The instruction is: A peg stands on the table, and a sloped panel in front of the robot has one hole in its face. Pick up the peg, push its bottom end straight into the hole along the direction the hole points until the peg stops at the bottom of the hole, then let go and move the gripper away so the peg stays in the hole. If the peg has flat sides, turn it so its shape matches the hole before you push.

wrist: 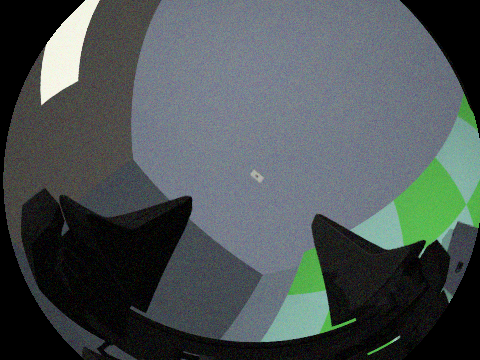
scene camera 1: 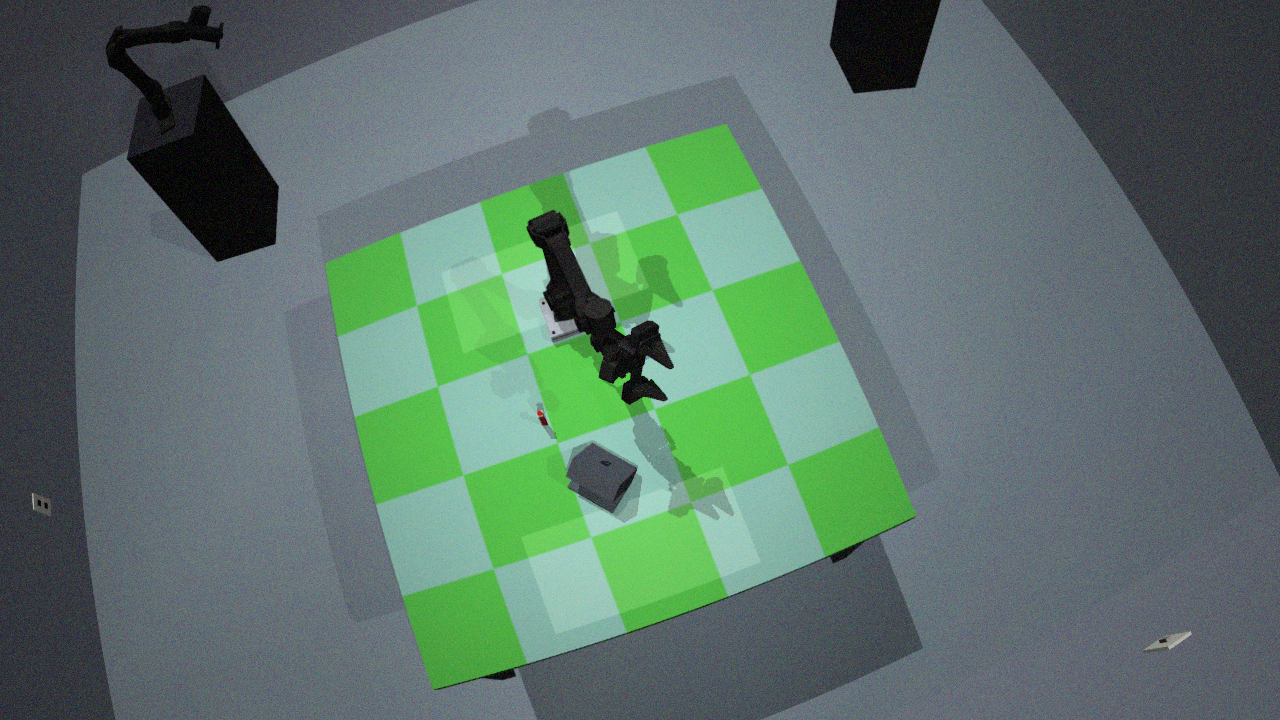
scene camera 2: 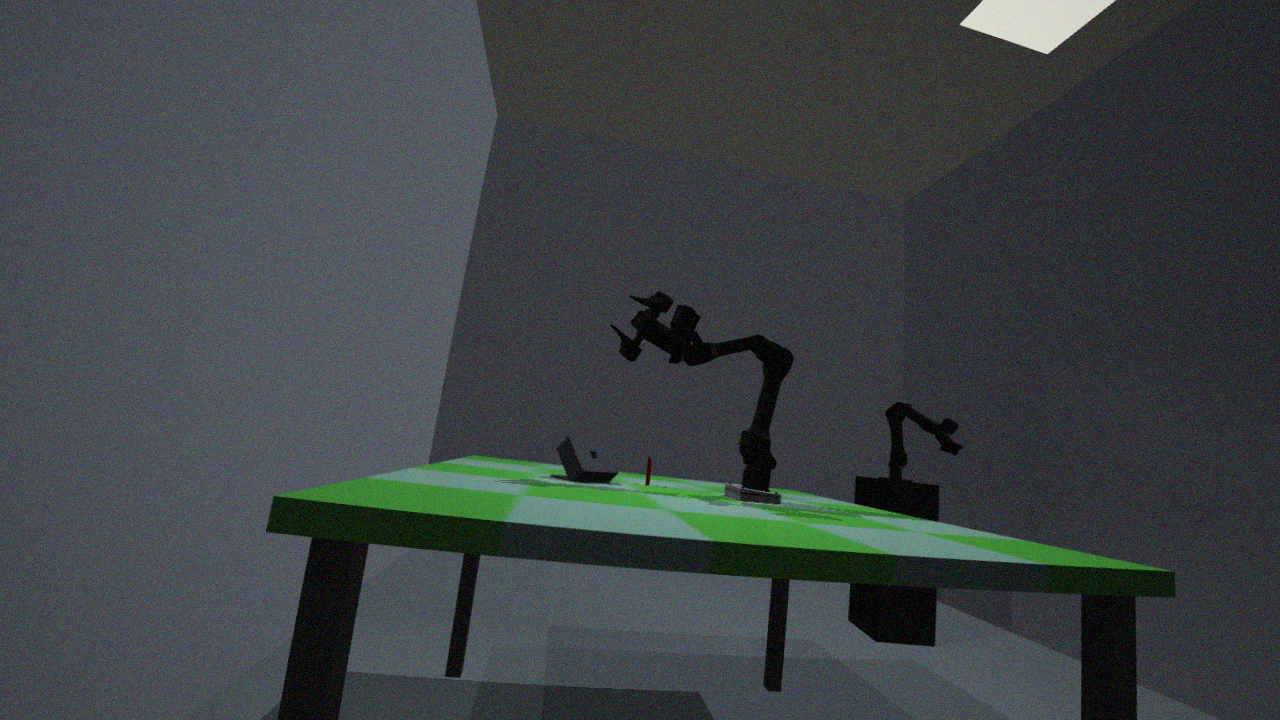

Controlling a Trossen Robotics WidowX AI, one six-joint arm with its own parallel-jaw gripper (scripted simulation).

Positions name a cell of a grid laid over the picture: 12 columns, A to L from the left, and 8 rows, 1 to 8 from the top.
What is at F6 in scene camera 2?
A dark sloped panel.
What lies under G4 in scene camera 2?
My gripper.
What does my gripper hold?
Nothing.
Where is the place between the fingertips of my gripper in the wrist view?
G5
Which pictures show my gripper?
The wrist view, scene camera 1 and scene camera 2: all of them.
